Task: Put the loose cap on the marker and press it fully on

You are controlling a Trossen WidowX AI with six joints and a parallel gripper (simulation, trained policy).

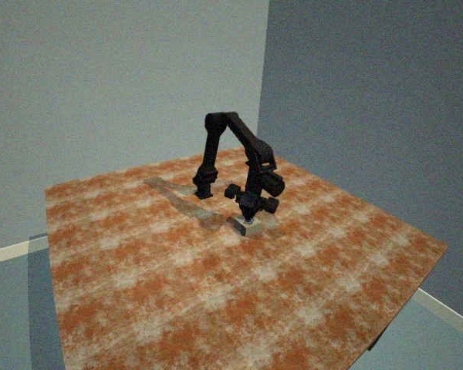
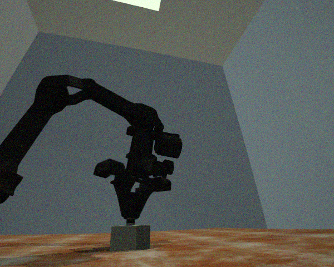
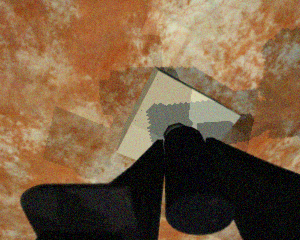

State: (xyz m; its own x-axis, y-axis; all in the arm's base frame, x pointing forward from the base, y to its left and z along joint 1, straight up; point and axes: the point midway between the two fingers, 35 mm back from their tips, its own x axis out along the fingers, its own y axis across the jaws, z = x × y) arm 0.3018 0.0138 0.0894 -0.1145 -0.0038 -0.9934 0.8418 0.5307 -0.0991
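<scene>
The black marker cap lies 2 cm above my gripper tip. From my gripper tip the other things lie so: pale holder block 4 cm below.
</scene>
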